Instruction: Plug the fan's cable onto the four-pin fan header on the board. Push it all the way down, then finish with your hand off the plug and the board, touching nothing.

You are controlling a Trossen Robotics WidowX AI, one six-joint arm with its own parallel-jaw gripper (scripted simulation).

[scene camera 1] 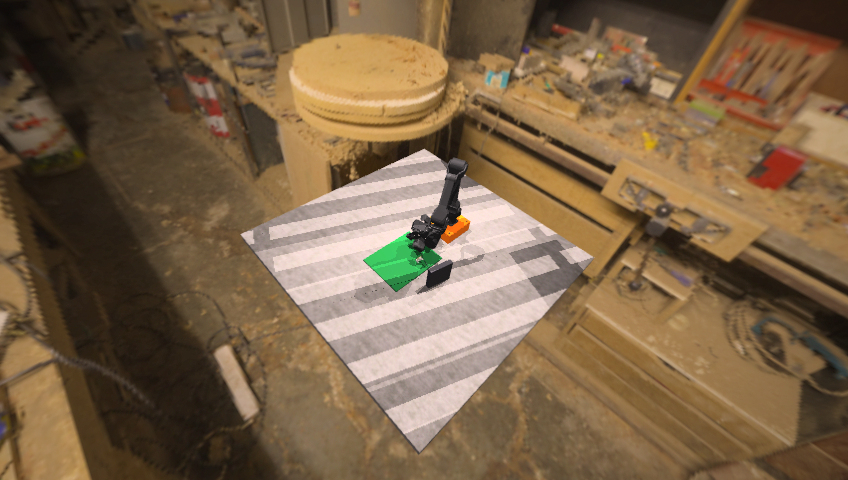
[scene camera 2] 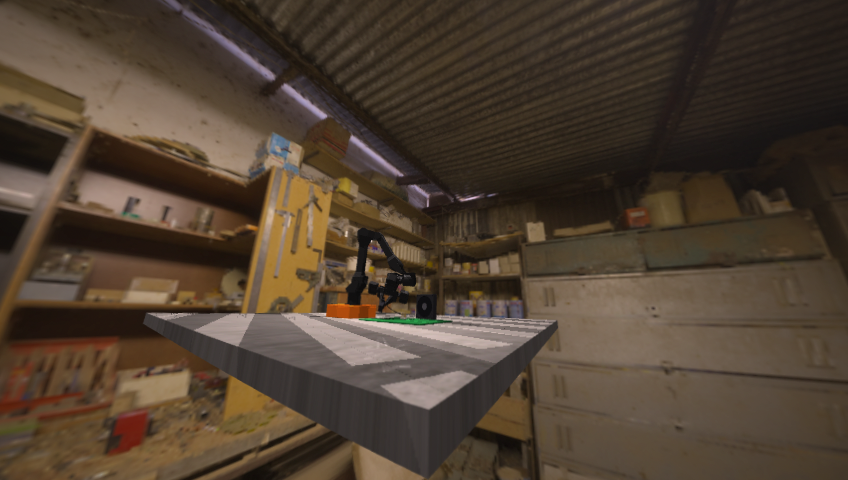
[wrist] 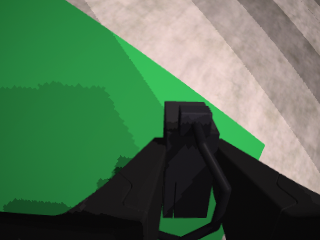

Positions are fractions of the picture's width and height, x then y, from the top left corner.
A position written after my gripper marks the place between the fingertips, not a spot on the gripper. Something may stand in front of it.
Observation:
In view: my gripper (wrist: 0.58, 0.62), a black fan plug (wrist: 0.59, 0.76) and a green board (scene camera 1: 0.47, 0.55).
The green board also shows in the wrist view (wrist: 0.27, 0.43).

